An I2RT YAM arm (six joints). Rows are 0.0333 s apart.
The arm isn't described. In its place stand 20 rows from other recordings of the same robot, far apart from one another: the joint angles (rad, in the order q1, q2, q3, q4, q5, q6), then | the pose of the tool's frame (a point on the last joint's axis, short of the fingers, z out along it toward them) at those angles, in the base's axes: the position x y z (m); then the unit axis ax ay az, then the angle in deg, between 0 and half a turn.
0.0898 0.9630 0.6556 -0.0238 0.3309 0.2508 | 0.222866 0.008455 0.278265 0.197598 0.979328 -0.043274 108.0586
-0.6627 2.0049 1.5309 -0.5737 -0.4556 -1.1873 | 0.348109 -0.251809 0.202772 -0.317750 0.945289 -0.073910 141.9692
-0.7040 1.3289 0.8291 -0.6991 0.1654 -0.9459 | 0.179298 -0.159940 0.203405 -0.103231 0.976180 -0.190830 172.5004
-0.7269 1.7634 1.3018 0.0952 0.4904 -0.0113 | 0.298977 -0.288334 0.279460 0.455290 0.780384 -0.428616 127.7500
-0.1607 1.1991 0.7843 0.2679 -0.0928 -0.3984 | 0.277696 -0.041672 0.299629 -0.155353 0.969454 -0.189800 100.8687
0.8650 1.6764 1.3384 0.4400 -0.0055 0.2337 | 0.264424 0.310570 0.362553 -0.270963 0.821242 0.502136 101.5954
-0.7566 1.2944 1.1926 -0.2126 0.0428 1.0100 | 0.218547 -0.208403 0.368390 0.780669 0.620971 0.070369 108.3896
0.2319 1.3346 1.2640 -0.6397 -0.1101 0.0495 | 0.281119 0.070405 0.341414 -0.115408 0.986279 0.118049 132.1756
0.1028 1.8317 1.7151 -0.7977 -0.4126 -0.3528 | 0.399891 0.055606 0.315206 -0.290602 0.942932 0.162574 140.5797
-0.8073 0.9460 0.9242 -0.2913 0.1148 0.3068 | 0.146321 -0.158772 0.348587 0.548649 0.803989 -0.229315 112.2389
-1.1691 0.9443 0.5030 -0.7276 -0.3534 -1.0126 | 0.071700 -0.137274 0.178131 0.041681 0.994343 -0.097701 151.8124
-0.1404 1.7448 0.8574 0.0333 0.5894 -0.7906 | 0.328916 -0.066471 0.143313 -0.192757 0.895980 -0.400080 159.5162
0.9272 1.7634 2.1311 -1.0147 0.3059 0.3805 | 0.226834 0.284521 0.451609 -0.192404 0.965209 0.177063 128.7396
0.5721 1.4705 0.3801 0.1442 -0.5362 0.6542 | 0.176102 0.135030 0.101780 -0.043871 0.924583 0.378448 168.8396
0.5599 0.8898 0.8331 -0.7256 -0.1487 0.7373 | 0.149087 0.099674 0.287654 0.055094 0.953425 0.296555 149.4042
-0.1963 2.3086 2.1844 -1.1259 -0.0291 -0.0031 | 0.473605 -0.093125 0.234037 0.094107 0.995561 -0.001620 161.5535
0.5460 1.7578 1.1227 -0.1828 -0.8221 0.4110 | 0.301869 0.213937 0.204170 -0.205751 0.847640 0.489054 165.2863
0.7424 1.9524 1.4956 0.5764 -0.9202 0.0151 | 0.319458 0.331548 0.315697 -0.608413 0.510023 0.608039 118.1590
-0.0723 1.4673 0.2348 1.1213 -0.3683 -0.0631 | 0.237492 -0.004350 0.152991 -0.158608 0.979690 0.122681 96.9147
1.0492 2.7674 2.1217 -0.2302 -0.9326 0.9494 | 0.253478 0.498459 0.037358 0.198439 -0.846776 -0.493551 157.9735
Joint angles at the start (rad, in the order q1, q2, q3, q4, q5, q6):
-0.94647 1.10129 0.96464 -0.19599 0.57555 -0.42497
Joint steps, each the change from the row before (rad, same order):
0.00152 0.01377 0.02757 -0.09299 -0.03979 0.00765
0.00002 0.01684 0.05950 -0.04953 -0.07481 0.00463
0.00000 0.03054 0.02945 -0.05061 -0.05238 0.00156
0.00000 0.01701 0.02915 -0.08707 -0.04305 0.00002
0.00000 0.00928 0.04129 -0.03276 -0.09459 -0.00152
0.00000 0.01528 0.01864 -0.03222 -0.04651 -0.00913
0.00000 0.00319 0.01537 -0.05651 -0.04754 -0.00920
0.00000 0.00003 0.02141 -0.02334 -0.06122 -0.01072
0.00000 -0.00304 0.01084 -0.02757 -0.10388 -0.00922
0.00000 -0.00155 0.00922 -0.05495 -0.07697 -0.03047
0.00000 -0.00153 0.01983 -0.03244 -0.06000 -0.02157
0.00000 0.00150 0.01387 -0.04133 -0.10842 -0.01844
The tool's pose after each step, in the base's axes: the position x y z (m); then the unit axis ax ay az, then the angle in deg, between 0 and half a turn. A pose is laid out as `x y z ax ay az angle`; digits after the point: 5 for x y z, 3 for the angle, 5 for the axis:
0.13182 -0.21341 0.33821 0.36393 0.76995 -0.52414 148.580
0.13571 -0.21478 0.34961 0.35008 0.78950 -0.50411 145.988
0.14044 -0.21845 0.34736 0.33697 0.81213 -0.47633 146.252
0.14173 -0.21781 0.34484 0.32465 0.83558 -0.44318 147.915
0.14528 -0.21725 0.35308 0.30550 0.85636 -0.41631 144.584
0.14790 -0.21815 0.35252 0.29141 0.87129 -0.39488 144.373
0.14790 -0.21532 0.35165 0.27718 0.88773 -0.36757 144.772
0.14901 -0.21317 0.35654 0.26018 0.90014 -0.34936 142.896
0.15066 -0.20915 0.35830 0.23498 0.92031 -0.31276 139.978
0.15048 -0.20423 0.35699 0.20614 0.93857 -0.27674 139.612
0.15058 -0.20074 0.36122 0.18396 0.94897 -0.25615 138.268
0.15185 -0.19601 0.36239 0.15438 0.96518 -0.21118 135.843

